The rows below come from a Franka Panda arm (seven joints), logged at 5 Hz.
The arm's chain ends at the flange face. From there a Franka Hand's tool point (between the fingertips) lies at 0.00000 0.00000 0.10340 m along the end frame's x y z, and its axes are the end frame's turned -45 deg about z.
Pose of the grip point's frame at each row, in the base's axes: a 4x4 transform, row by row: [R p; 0 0 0 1], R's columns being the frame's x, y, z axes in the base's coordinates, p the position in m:
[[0.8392 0.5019 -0.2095 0.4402], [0.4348 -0.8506 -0.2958 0.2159], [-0.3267 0.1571 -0.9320 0.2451], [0 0 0 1]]
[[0.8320 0.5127 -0.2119 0.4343], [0.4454 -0.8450 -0.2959 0.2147], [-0.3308 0.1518 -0.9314 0.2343], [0 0 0 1]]
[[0.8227 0.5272 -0.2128 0.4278], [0.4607 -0.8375 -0.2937 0.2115], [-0.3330 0.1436 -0.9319 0.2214], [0 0 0 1]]
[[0.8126 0.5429 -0.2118 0.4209], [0.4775 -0.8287 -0.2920 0.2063], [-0.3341 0.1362 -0.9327 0.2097], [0 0 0 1]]
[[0.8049 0.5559 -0.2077 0.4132], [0.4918 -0.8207 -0.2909 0.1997], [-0.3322 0.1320 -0.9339 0.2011], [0 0 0 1]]
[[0.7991 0.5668 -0.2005 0.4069], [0.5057 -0.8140 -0.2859 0.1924], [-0.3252 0.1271 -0.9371 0.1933], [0 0 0 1]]
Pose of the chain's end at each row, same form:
[[0.9483 -0.2385 -0.2095 0.4619], [-0.2940 -0.9089 -0.2958 0.2465], [-0.1199 0.3421 -0.9320 0.3415], [0 0 0 1]]
[[0.9508 -0.2258 -0.2119 0.4562], [-0.2826 -0.9125 -0.2959 0.2453], [-0.1266 0.3412 -0.9314 0.3306], [0 0 0 1]]
[[0.9545 -0.2090 -0.2128 0.4498], [-0.2664 -0.9180 -0.2937 0.2419], [-0.1339 0.3370 -0.9319 0.3178], [0 0 0 1]]
[[0.9585 -0.1907 -0.2118 0.4428], [-0.2483 -0.9236 -0.2920 0.2365], [-0.1399 0.3326 -0.9327 0.3061], [0 0 0 1]]
[[0.9622 -0.1761 -0.2077 0.4347], [-0.2326 -0.9281 -0.2909 0.2298], [-0.1416 0.3282 -0.9339 0.2977], [0 0 0 1]]
[[0.9658 -0.1643 -0.2005 0.4276], [-0.2180 -0.9332 -0.2859 0.2220], [-0.1401 0.3198 -0.9371 0.2902], [0 0 0 1]]

